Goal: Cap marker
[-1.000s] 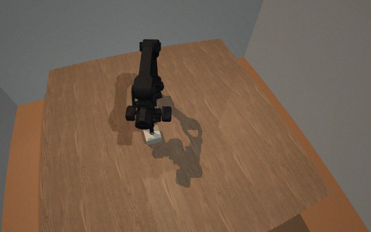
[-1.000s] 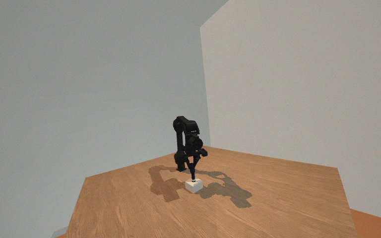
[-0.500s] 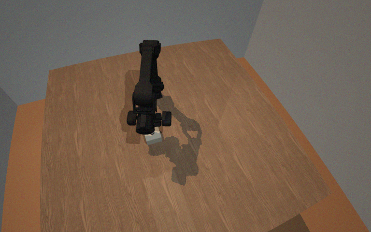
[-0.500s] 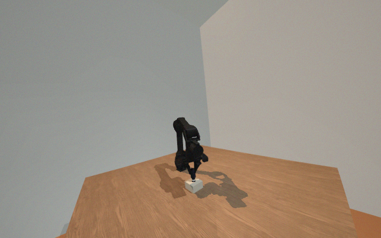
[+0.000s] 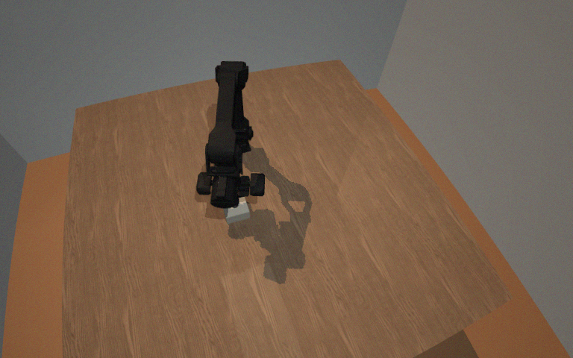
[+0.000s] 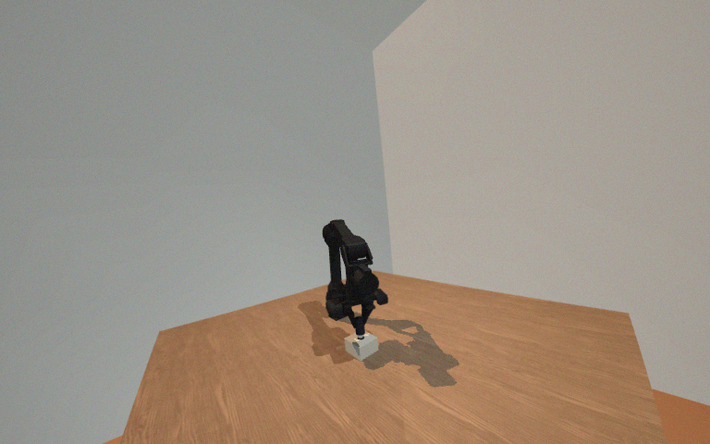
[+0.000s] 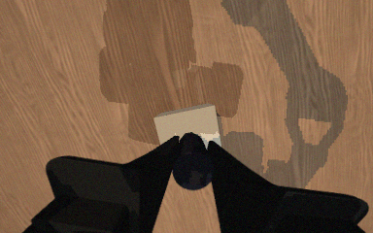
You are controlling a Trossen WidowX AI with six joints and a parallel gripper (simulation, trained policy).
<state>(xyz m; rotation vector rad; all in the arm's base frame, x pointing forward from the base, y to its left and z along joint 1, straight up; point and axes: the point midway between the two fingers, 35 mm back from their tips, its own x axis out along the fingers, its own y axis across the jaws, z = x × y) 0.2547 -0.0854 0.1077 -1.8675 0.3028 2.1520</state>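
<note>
Right now my gripper tip is 10 mm short of the black cap and 10 mm below it. Round my gripper tip: white holder block (10 mm ahead, 50 mm below).
</note>
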